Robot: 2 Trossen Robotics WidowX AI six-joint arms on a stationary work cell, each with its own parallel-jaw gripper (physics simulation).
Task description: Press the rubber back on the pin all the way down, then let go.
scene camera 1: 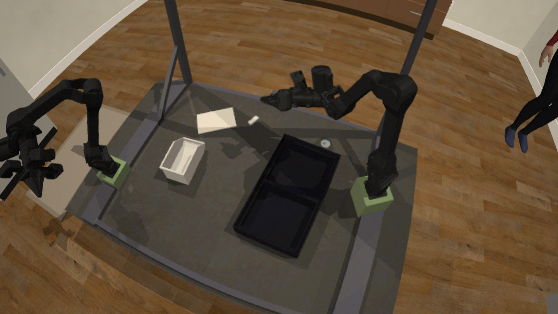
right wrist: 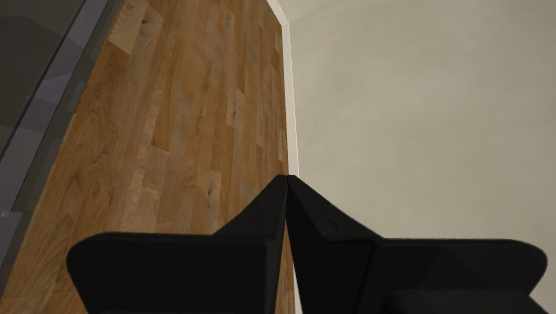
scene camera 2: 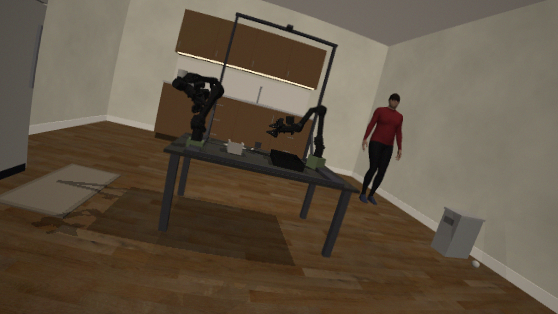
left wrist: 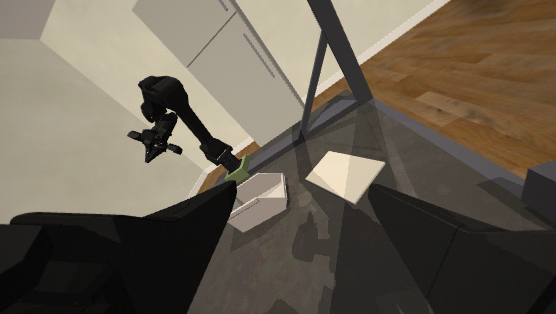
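A small round, pale disc with a blue centre, perhaps the pin, lies near the back right of the table in scene camera 1. Its rubber back is too small to tell. My left gripper is open and empty, raised above the back of the table, to the left of the disc in scene camera 1. The disc does not show in the left wrist view. My right gripper is shut and empty, raised beyond the table's left side, with its fingertips together.
A black two-part tray lies in front of the disc. A white open box, a cream panel and a small white piece lie farther left. A grey block stands at the back edge.
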